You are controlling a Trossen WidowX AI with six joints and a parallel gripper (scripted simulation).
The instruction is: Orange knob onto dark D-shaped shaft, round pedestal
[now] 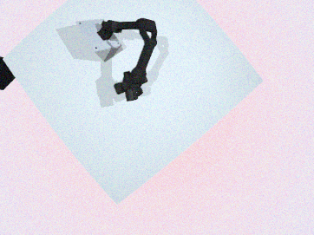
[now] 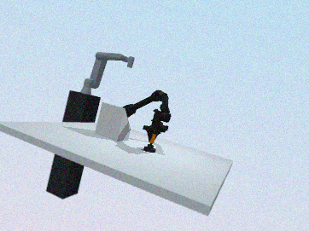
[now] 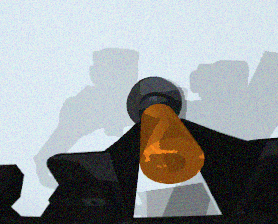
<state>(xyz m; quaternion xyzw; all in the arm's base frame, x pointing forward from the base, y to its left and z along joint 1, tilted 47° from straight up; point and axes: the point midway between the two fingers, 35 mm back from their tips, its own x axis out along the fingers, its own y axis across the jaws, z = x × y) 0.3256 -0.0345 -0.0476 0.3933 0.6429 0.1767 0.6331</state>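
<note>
My gripper tip is 20 mm below the orange knob. Also, from my gripper tip: dark round pedestal: 40 mm below.
</note>
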